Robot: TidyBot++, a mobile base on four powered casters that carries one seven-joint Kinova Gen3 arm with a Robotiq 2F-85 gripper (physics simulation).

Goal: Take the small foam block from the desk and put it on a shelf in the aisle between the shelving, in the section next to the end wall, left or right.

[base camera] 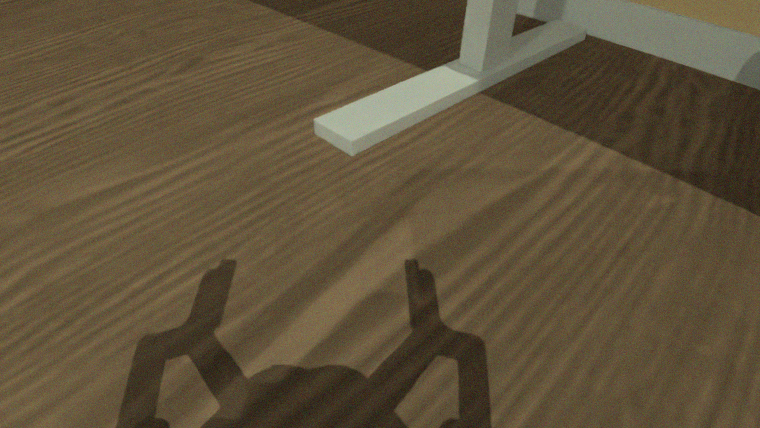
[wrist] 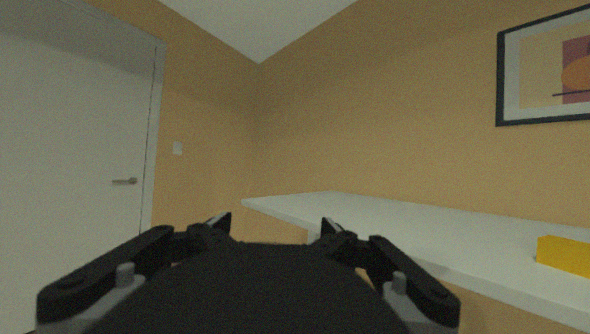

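A yellow foam block lies on the white desk at the right edge of the wrist view, where part of it is cut off. My gripper is open, with nothing between its fingertips, and the block is well to its right. The desk's white foot and leg show in the base camera view. The gripper's shadow, with its fingers apart, falls on the floor there. The shelving does not show in either view.
A closed white door stands at the left, with a light switch beside it. A framed picture hangs on the wall behind the desk. A white baseboard runs along the wall behind the desk foot.
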